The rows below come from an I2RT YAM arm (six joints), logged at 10 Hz.
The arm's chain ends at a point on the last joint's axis. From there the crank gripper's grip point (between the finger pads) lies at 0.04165 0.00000 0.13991 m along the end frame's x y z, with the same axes.
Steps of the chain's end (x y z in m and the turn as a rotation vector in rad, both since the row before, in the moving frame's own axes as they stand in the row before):
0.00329, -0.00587, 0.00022, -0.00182, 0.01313, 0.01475
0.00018, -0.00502, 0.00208, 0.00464, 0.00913, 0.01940
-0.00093, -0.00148, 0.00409, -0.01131, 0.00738, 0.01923
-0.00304, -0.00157, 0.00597, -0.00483, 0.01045, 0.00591
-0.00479, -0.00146, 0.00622, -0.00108, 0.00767, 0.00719
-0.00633, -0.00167, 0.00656, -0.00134, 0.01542, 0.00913
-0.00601, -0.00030, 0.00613, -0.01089, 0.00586, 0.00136
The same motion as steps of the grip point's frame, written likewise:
0.00512, -0.00499, -0.00034, -0.00182, 0.01313, 0.01475
0.00145, -0.00485, 0.00169, 0.00464, 0.00913, 0.01940
0.00008, 0.00091, 0.00377, -0.01131, 0.00738, 0.01923
-0.00158, -0.00064, 0.00552, -0.00483, 0.01045, 0.00591
-0.00372, -0.00101, 0.00590, -0.00108, 0.00767, 0.00719
-0.00418, -0.00109, 0.00590, -0.00134, 0.01542, 0.00913
-0.00519, 0.00128, 0.00587, -0.01089, 0.00586, 0.00136

